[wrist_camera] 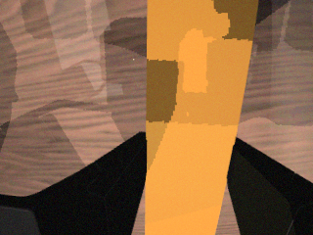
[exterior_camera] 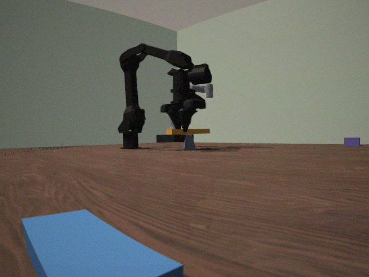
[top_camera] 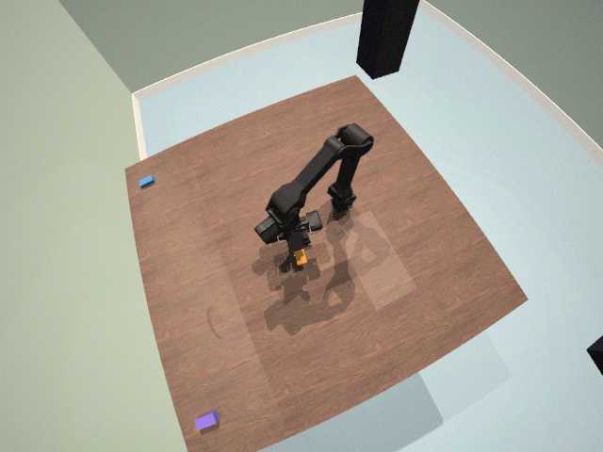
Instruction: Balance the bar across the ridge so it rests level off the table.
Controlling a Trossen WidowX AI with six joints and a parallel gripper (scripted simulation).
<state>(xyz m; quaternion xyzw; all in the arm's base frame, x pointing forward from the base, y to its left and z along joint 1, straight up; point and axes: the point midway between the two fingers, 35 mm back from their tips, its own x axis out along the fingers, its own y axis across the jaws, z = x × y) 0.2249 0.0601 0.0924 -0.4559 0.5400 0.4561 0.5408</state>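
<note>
My gripper tip is now 30 mm to the right of the orange bar. Also, from my gripper tip: purple block: 520 mm ahead, 440 mm to the left, 40 mm below; then blue block: 560 mm to the right, 520 mm ahead, 50 mm below.
</note>
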